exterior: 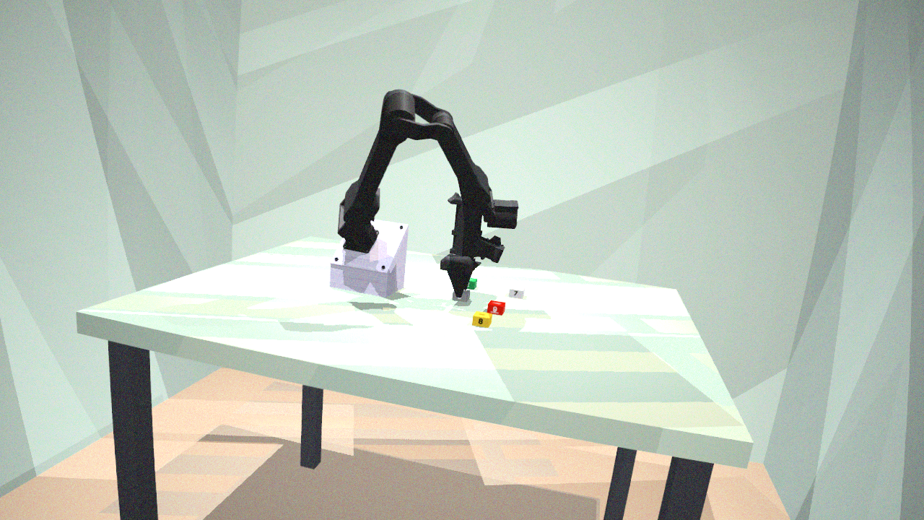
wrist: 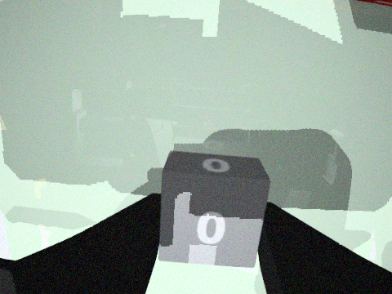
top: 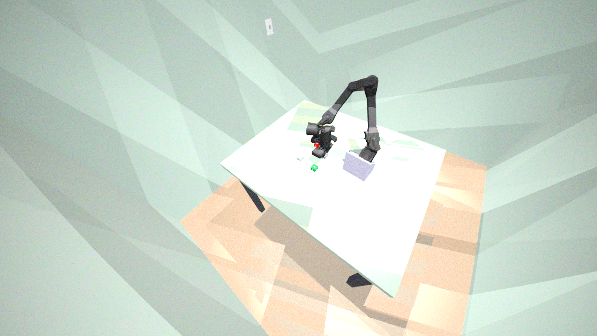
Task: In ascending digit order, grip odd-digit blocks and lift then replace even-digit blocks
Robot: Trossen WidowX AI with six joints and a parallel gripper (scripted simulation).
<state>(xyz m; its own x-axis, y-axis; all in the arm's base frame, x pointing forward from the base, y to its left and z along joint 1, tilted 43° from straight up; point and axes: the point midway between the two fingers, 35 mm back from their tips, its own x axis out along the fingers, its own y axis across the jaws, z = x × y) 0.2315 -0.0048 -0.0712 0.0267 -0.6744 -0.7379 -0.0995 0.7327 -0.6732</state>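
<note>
The green block is 110 mm to the left of my gripper tip and 20 mm behind it. From my gripper tip the other things lie so: red block: 90 mm ahead, 40 mm to the right; then white block marked 7: 110 mm to the left, 100 mm ahead; then grey block marked 0: right at my gripper tip.
</note>
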